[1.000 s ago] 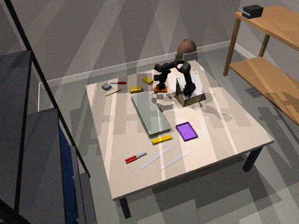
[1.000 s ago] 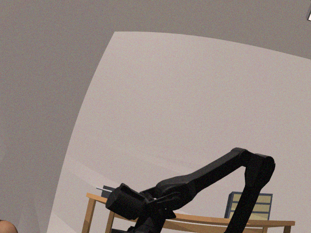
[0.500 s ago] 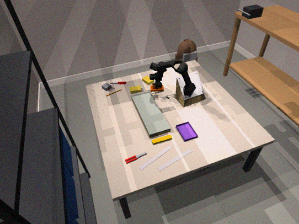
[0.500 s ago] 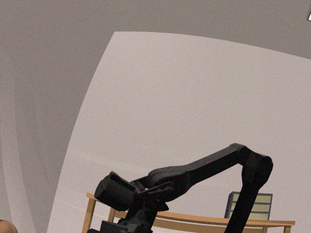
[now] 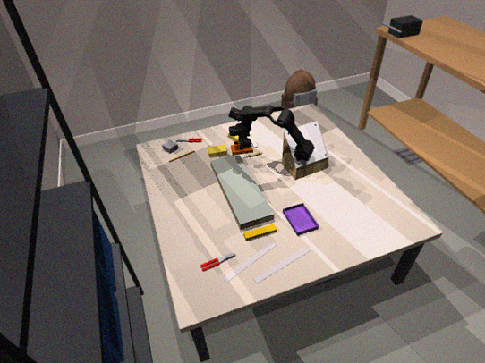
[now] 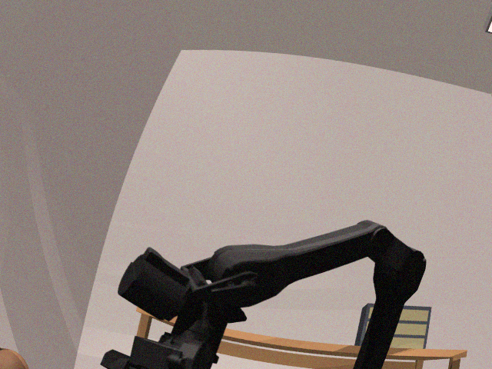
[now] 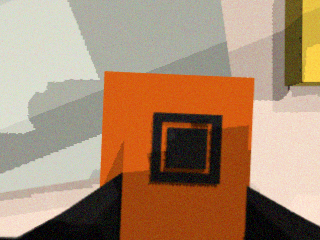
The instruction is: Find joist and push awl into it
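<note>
My gripper tip is 9 cm short of the yellow block, 51 cm to the right of it and 13 cm above it. From my gripper tip the other things lie so: orange stud finder: 2 cm above; then awl: 9 cm behind, 6 cm to the right, 13 cm below; then pencil: 31 cm ahead, 22 cm to the right, 14 cm below.
</note>
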